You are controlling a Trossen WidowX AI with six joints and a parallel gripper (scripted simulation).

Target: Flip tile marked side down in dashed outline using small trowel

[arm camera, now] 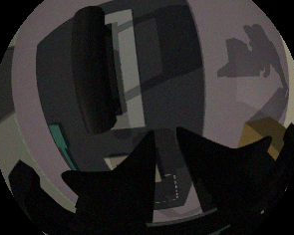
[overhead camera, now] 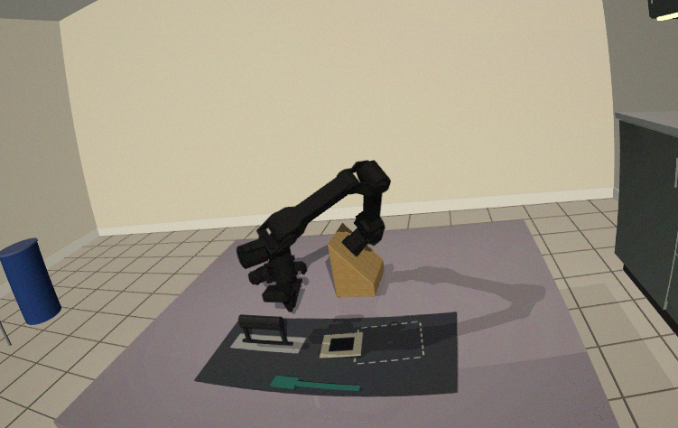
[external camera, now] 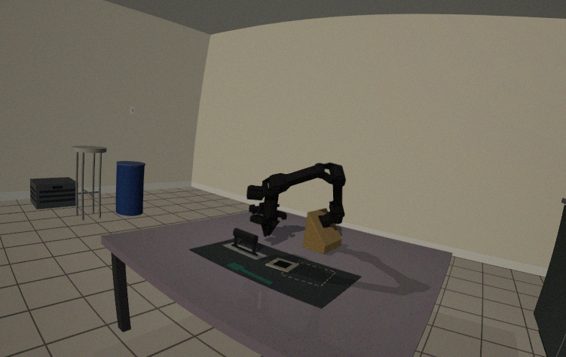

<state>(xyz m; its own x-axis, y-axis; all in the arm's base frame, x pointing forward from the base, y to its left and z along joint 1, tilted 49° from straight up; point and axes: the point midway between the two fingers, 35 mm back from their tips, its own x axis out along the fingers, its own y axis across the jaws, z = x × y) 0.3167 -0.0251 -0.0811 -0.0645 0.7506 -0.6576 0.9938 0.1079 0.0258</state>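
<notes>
My gripper tip is now 60 mm short of the trowel, 40 mm to the left of it and 40 mm above it. Round my gripper tip: green flat marking: 220 mm ahead, 110 mm to the left, 80 mm below; dark mat: 120 mm to the left, 100 mm below, 80 mm ahead; tile: 140 mm to the left, 70 mm below, 50 mm ahead.
</notes>
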